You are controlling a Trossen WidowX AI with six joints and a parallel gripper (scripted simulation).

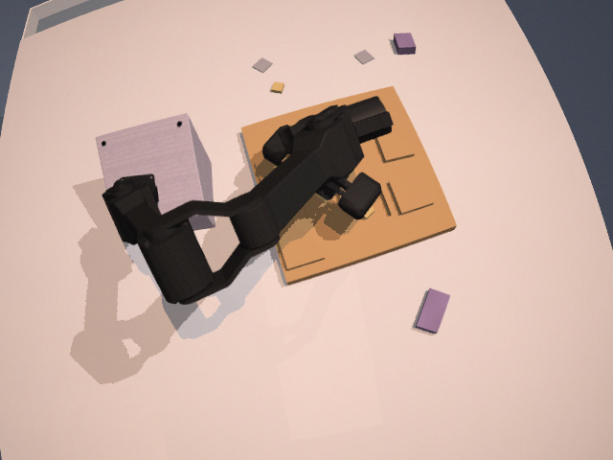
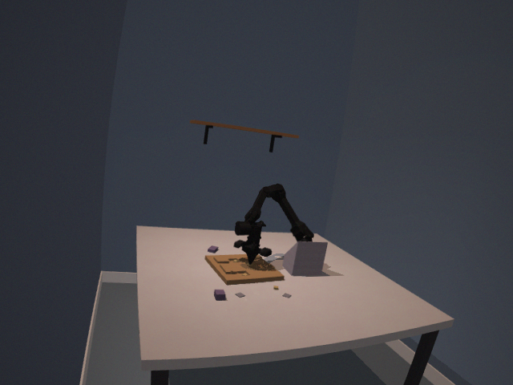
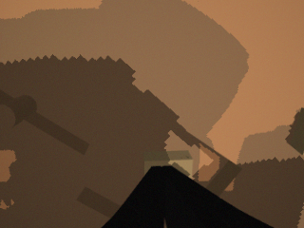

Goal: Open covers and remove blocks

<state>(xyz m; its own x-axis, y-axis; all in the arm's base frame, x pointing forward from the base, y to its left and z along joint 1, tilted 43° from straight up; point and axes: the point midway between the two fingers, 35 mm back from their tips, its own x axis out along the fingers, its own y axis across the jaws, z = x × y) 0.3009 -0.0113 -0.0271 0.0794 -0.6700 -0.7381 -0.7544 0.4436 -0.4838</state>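
My gripper tip is 40 mm short of the orange puzzle board and 10 mm to the right of it. From my gripper tip the other things lie so: flat purple block (220 mm to the right, 160 mm ahead, 10 mm below).
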